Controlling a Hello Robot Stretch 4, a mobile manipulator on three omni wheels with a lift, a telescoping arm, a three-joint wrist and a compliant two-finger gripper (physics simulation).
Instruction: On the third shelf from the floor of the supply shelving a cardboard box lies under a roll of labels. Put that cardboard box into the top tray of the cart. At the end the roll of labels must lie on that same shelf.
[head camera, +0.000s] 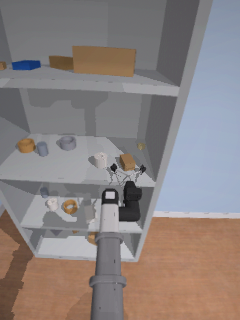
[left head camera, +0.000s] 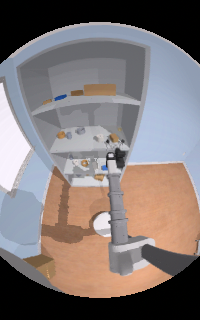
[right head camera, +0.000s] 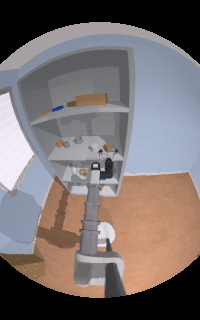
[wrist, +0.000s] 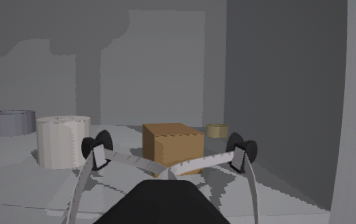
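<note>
The small brown cardboard box (head camera: 127, 161) (left head camera: 114, 137) (right head camera: 108, 147) (wrist: 175, 145) sits near the right side of the third shelf (head camera: 55, 167). The roll of labels (head camera: 101, 160) (left head camera: 100, 137) (right head camera: 94, 147) (wrist: 62, 142), a white cylinder, stands upright on that shelf, left of the box and apart from it. My gripper (head camera: 128, 168) (left head camera: 115, 142) (right head camera: 108, 151) (wrist: 170, 144) is open at the box's near side, its fingertips spread wider than the box. In the wrist view the left fingertip slightly overlaps the roll's right edge. The cart does not show.
A small yellowish ring (head camera: 141, 146) (wrist: 217, 131) lies behind the box, near the shelving's right wall (wrist: 285, 100). An orange ring (head camera: 26, 145), a blue-grey cylinder (head camera: 42, 149) and a grey ring (head camera: 68, 143) stand farther left. A long brown box (head camera: 104, 61) is on the shelf above.
</note>
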